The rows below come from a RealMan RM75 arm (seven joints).
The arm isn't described. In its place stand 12 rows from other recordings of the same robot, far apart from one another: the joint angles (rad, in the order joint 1, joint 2, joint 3, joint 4, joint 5, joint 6, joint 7), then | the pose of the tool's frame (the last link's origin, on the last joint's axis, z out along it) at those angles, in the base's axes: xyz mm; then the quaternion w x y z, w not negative.
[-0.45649 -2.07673 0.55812 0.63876 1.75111 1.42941 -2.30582] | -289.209, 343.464, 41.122, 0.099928, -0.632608, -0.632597, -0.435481
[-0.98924 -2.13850 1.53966 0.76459 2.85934 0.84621 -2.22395] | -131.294, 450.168, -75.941, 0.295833, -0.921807, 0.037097, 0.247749
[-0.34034 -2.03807 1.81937 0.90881 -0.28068 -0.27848 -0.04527] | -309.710, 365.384, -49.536, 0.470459, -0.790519, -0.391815, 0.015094
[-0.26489 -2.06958 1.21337 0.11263 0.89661 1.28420 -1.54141] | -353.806, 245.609, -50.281, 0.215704, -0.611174, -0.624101, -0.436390
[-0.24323 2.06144 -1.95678 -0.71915 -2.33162 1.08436 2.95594] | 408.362, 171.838, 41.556, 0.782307, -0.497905, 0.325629, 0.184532
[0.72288 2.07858 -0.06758 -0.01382 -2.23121 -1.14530 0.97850] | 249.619, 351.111, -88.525, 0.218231, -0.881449, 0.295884, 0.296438
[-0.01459 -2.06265 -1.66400 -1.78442 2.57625 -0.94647 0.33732] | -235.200, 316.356, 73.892, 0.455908, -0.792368, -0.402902, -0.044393
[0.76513 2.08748 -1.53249 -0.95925 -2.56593 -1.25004 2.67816] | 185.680, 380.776, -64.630, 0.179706, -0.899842, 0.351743, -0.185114
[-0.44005 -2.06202 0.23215 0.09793 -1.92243 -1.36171 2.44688] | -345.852, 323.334, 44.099, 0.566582, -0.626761, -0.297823, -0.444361
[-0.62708 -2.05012 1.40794 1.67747 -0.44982 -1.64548 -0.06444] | -122.267, 359.317, 48.740, 0.312110, -0.812338, -0.485914, 0.081126
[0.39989 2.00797 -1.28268 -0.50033 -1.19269 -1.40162 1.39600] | 258.684, 314.856, -18.084, 0.130157, -0.863434, 0.308506, 0.377314
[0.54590 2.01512 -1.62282 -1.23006 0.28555 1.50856 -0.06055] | 254.383, 339.357, -0.891, 0.289300, -0.762808, 0.487023, -0.311829
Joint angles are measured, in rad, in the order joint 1, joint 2, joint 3, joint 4, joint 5, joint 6, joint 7. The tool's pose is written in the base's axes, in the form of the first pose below.
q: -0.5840, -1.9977, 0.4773, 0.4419, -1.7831, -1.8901, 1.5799
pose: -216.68, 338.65, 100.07, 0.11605, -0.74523, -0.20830, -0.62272
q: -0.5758, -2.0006, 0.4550, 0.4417, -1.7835, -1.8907, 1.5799
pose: -220.65, 336.90, 102.34, 0.12563, -0.73812, -0.21060, -0.62852
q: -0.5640, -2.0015, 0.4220, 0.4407, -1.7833, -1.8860, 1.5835
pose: -227.33, 335.10, 106.63, 0.14361, -0.72832, -0.21388, -0.63496
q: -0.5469, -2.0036, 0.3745, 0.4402, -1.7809, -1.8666, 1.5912
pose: -237.98, 333.48, 112.22, 0.17438, -0.71359, -0.22188, -0.64121
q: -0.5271, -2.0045, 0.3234, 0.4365, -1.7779, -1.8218, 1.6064
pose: -252.61, 333.43, 118.04, 0.21785, -0.69493, -0.23724, -0.64291
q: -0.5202, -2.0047, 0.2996, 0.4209, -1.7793, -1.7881, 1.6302
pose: -260.76, 334.75, 118.78, 0.24451, -0.68303, -0.24672, -0.64250
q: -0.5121, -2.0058, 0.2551, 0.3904, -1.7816, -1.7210, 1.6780
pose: -275.27, 338.02, 119.20, 0.29309, -0.66024, -0.26458, -0.63888
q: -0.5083, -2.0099, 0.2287, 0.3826, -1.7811, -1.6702, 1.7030
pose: -284.27, 340.77, 119.35, 0.32371, -0.64662, -0.27761, -0.63248
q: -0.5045, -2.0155, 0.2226, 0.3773, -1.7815, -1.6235, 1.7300
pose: -291.00, 343.20, 116.44, 0.34656, -0.64006, -0.28915, -0.62178
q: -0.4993, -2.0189, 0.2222, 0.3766, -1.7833, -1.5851, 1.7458
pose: -296.99, 344.64, 114.75, 0.36355, -0.63539, -0.29963, -0.61183
